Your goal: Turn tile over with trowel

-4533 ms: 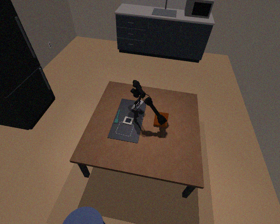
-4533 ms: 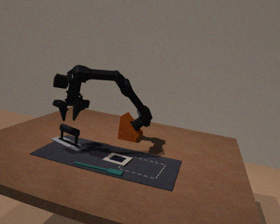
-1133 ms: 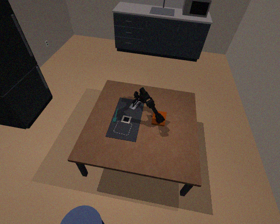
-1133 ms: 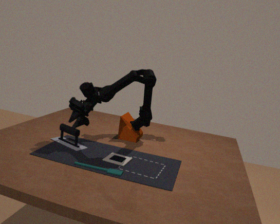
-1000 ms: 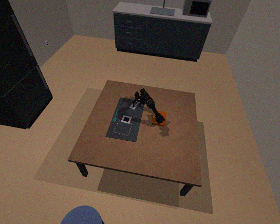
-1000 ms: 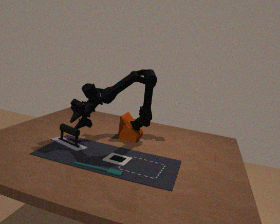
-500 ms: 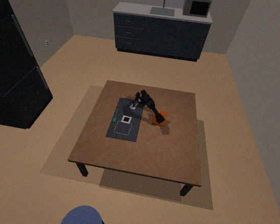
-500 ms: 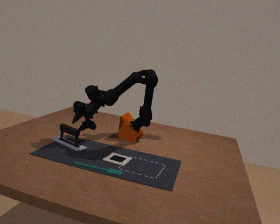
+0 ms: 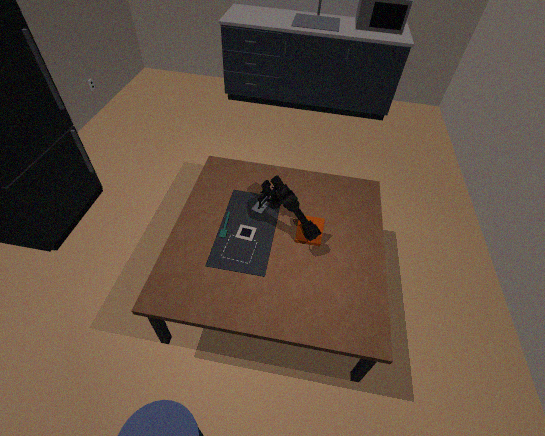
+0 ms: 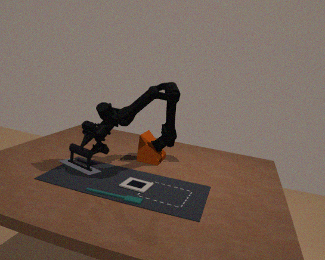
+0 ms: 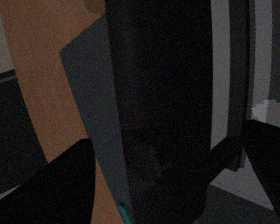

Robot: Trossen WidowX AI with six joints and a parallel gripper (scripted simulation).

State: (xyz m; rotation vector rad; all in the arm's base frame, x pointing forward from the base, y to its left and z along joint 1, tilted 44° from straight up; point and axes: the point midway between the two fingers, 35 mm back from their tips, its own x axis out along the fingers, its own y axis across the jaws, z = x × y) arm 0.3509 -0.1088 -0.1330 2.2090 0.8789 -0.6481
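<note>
Right now my gripper tip is 230 mm to the right of the dark mat, 90 mm above it and 20 mm short of it. From my gripper tip the other things lie so: teal trowel: 280 mm to the left, 150 mm ahead, 70 mm below; then tile: 270 mm to the left, 70 mm below, 10 mm ahead.
</note>
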